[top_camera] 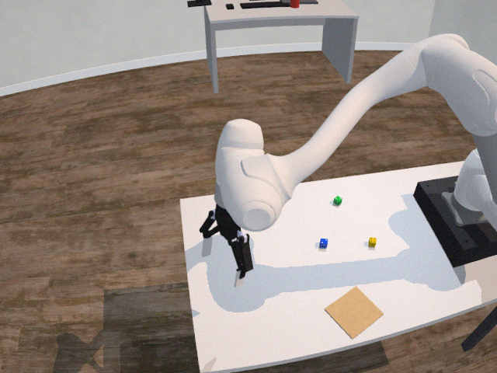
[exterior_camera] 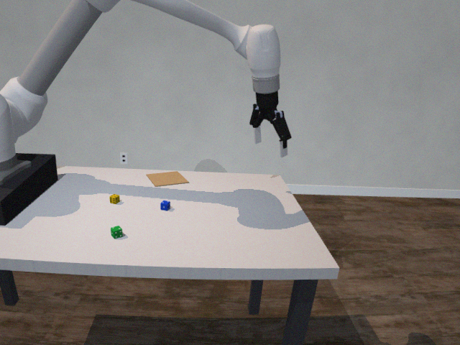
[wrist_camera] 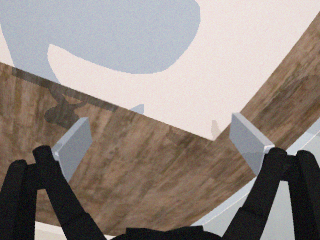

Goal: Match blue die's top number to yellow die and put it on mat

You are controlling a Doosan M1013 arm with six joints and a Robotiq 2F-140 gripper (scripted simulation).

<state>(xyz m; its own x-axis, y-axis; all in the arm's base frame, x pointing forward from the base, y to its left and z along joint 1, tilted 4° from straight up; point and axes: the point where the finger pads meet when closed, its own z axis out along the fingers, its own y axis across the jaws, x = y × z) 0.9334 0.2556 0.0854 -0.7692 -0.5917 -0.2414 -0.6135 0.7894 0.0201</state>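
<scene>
Right now my hand is 43 cm past the green die, 40 cm to the left of it and 18 cm above it. From my hand the other things lie so: yellow die 52 cm behind, 19 cm to the right, 18 cm below; then tan mat 40 cm behind, 8 cm to the left, 19 cm below; then blue die 34 cm behind, 20 cm to the right, 18 cm below.
</scene>
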